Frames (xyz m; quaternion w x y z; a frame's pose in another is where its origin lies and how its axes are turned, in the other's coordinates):
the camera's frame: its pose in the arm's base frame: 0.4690 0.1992 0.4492 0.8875 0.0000 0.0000 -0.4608
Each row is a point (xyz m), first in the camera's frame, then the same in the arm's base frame.
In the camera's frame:
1: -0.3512 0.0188 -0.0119
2: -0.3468 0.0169 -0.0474
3: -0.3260 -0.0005 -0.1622
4: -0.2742 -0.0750 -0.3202
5: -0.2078 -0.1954 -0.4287
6: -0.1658 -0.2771 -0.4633
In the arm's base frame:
1: 0.2823 0.4973 0.4373
2: 0.2833 0.4926 0.4018
3: 0.2810 0.4656 0.2870
4: 0.2499 0.3803 0.1290
5: 0.1896 0.2567 0.0205
6: 0.1470 0.1754 -0.0141

